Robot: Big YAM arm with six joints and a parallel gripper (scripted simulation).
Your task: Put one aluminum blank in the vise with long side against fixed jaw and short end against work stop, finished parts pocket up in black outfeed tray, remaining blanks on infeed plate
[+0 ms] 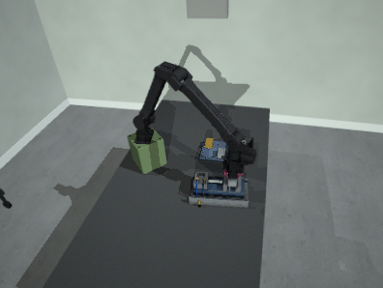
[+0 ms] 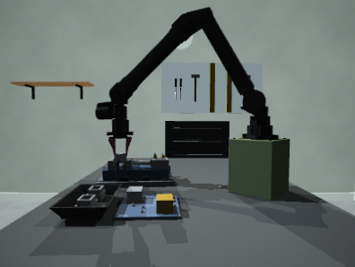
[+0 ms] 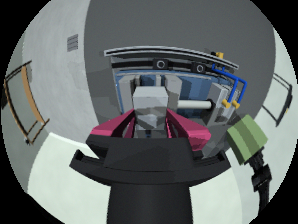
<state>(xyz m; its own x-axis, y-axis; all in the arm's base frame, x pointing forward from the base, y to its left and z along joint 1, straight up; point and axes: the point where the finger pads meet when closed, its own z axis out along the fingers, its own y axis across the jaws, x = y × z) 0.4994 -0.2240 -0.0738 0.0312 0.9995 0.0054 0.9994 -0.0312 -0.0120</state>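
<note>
Right now my hand is 2 cm above the gray aluminum blank. From my hand the other things lie so: vise: 8 cm below, 7 cm behind, 1 cm to the left; then yellow brass blank: 39 cm to the left, 14 cm behind, 9 cm below.
</note>
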